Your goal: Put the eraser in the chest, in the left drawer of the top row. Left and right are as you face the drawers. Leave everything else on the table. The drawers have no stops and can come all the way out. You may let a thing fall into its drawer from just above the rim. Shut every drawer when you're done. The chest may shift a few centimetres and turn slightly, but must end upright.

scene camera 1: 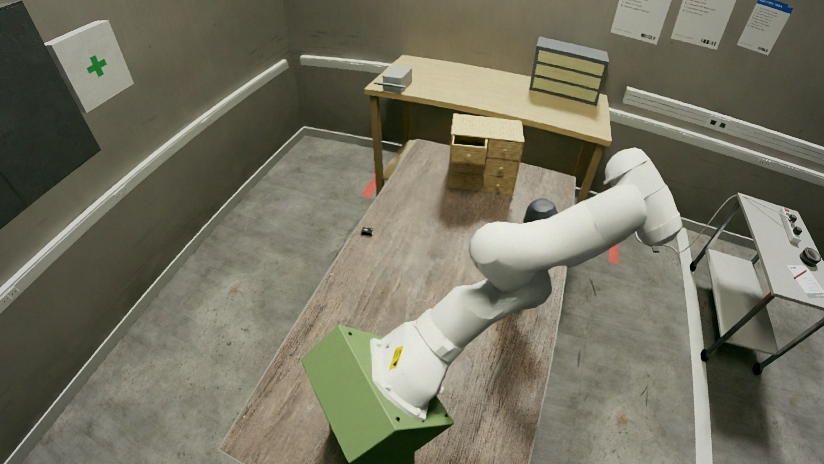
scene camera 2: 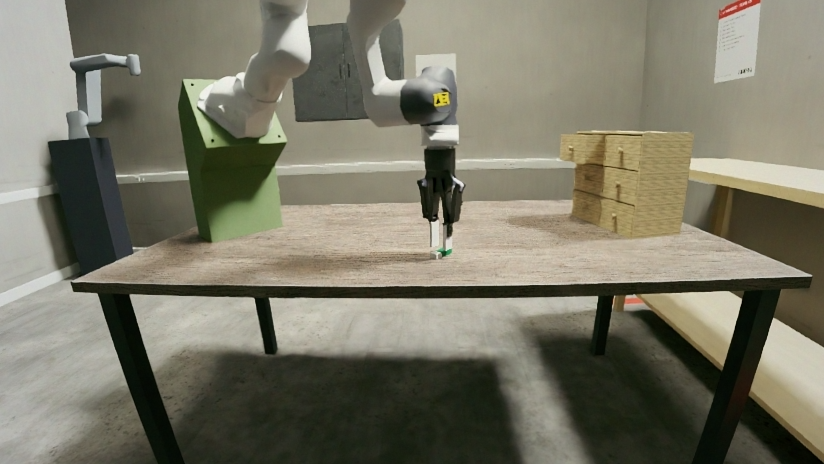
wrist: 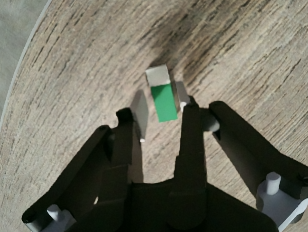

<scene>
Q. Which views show my gripper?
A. Scene camera 2 and the wrist view only.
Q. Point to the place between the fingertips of my gripper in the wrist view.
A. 161,97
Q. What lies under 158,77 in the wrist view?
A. An eraser.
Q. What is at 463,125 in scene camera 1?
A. A wooden chest.
</scene>
